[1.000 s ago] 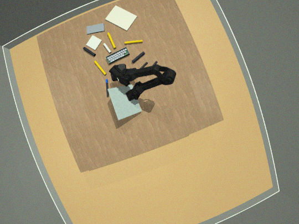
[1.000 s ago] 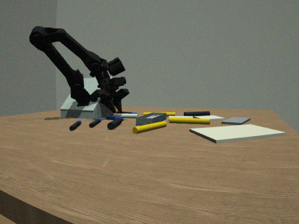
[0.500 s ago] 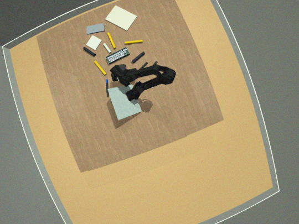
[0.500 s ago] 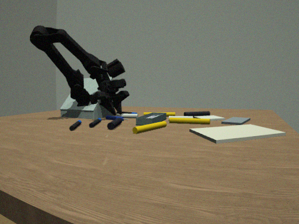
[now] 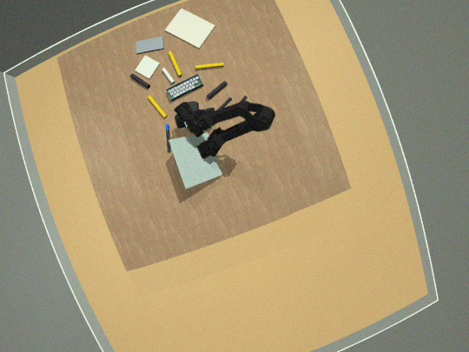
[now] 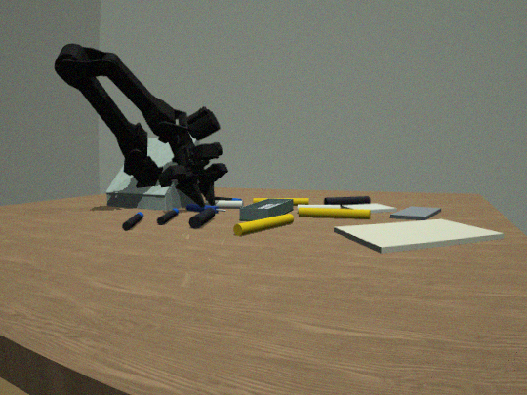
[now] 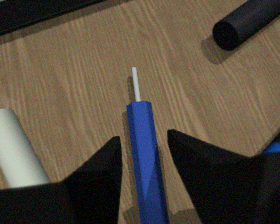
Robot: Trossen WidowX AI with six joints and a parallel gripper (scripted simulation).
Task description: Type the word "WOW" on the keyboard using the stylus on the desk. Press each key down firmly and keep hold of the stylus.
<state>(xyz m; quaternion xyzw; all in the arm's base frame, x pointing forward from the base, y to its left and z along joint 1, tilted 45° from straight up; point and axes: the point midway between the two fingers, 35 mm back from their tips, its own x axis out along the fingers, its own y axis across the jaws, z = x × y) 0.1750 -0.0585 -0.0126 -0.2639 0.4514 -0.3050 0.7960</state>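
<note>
Now: the blue stylus 10 mm below my gripper tip and 10 mm ahead of it. The rest, counted from my gripper tip: thin stylus tip (40 mm ahead, 10 mm to the right, 10 mm below); then white slab (460 mm ahead, 160 mm to the right, 10 mm below); then grey slab (470 mm ahead, 80 mm to the left, 10 mm below).
</note>
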